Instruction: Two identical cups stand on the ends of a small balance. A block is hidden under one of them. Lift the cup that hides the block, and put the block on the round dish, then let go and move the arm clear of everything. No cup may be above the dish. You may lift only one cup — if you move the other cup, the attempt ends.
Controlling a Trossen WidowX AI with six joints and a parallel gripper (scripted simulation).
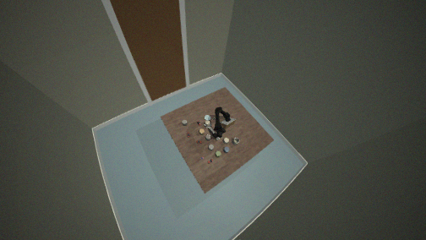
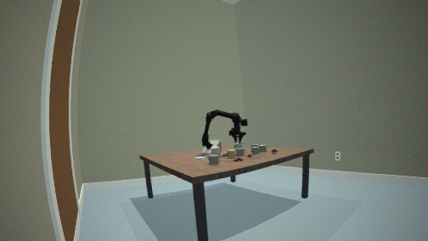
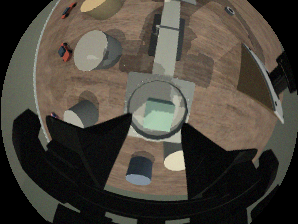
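My gripper tip is 20 mm above the pale green block. Round my gripper tip: round dish: 380 mm to the right, 100 mm below, 60 mm behind.
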